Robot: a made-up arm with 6 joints. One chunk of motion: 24 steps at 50 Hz.
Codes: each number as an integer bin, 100 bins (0 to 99) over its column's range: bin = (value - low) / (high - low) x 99, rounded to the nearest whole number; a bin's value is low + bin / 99 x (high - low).
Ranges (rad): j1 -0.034..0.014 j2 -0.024..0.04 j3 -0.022..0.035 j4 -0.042..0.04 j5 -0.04..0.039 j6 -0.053..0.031
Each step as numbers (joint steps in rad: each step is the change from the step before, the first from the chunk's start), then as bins.
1 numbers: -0.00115 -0.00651 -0.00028 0.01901 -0.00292 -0.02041
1 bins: 68 27 38 74 46 38
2 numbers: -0.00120 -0.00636 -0.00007 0.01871 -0.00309 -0.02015
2 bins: 68 27 38 73 46 39
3 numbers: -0.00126 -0.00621 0.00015 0.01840 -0.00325 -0.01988
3 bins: 68 28 38 73 46 39
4 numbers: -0.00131 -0.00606 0.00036 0.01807 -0.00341 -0.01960
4 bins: 67 28 39 73 46 39
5 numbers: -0.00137 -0.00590 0.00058 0.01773 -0.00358 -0.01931
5 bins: 67 28 39 72 46 40
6 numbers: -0.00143 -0.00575 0.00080 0.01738 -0.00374 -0.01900
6 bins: 67 28 40 72 45 40
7 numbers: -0.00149 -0.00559 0.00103 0.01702 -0.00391 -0.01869
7 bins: 67 28 40 71 45 40
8 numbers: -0.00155 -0.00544 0.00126 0.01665 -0.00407 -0.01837
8 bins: 67 29 40 71 45 41
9 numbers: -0.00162 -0.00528 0.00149 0.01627 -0.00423 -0.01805
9 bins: 67 29 41 70 45 41
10 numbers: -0.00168 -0.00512 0.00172 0.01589 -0.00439 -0.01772
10 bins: 67 29 41 70 45 42
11 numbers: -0.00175 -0.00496 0.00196 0.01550 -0.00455 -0.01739
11 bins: 67 29 42 69 44 42
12 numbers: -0.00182 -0.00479 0.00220 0.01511 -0.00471 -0.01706
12 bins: 66 30 42 69 44 42
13 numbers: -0.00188 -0.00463 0.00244 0.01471 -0.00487 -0.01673
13 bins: 66 30 42 68 44 43
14 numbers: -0.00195 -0.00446 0.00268 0.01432 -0.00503 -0.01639
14 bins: 66 30 43 68 44 43
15 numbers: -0.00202 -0.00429 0.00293 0.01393 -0.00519 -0.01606
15 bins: 66 30 43 68 44 44
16 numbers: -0.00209 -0.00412 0.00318 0.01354 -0.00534 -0.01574
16 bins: 66 31 44 67 43 44
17 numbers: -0.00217 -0.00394 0.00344 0.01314 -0.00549 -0.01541
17 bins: 66 31 44 67 43 44
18 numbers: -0.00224 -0.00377 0.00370 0.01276 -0.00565 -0.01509
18 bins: 66 31 45 66 43 45
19 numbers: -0.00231 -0.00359 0.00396 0.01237 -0.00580 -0.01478
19 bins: 65 32 45 66 43 45
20 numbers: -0.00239 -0.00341 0.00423 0.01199 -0.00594 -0.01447
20 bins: 65 32 46 65 43 45
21 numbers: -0.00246 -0.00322 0.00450 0.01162 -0.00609 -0.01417
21 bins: 65 32 46 65 42 46
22 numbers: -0.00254 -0.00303 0.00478 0.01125 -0.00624 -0.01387
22 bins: 65 32 47 64 42 46
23 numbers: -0.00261 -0.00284 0.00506 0.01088 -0.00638 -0.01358
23 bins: 65 33 47 64 42 46
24 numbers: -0.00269 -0.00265 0.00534 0.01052 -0.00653 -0.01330
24 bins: 65 33 47 63 42 47
